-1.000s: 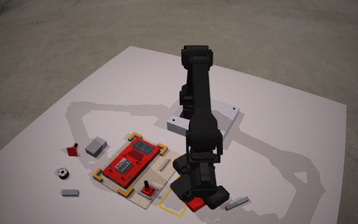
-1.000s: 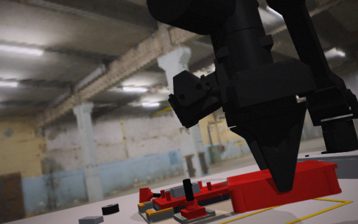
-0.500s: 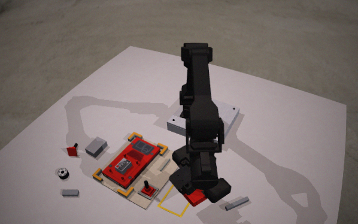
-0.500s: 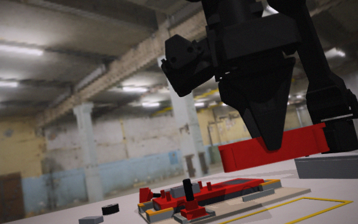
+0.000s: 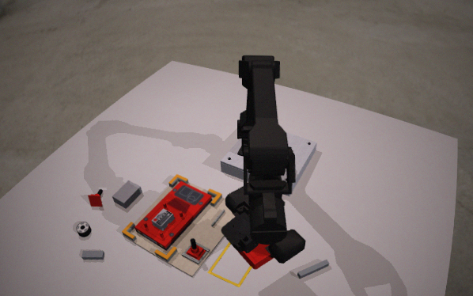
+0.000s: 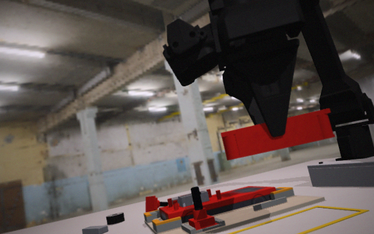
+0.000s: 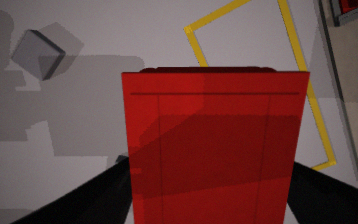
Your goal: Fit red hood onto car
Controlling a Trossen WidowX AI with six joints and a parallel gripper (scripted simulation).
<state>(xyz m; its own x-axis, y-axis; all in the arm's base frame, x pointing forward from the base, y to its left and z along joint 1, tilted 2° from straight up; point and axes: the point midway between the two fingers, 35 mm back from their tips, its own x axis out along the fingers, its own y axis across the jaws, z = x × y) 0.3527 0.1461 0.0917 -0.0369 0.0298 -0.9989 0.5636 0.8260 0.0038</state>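
The grey engine block lies 27 cm to the right of my gripper tip, 8 cm below it and 3 cm behind it. The rest, counted from my gripper tip: black wheel: 48 cm to the right, 9 cm below, 7 cm ahead; red hood: right at my gripper tip.
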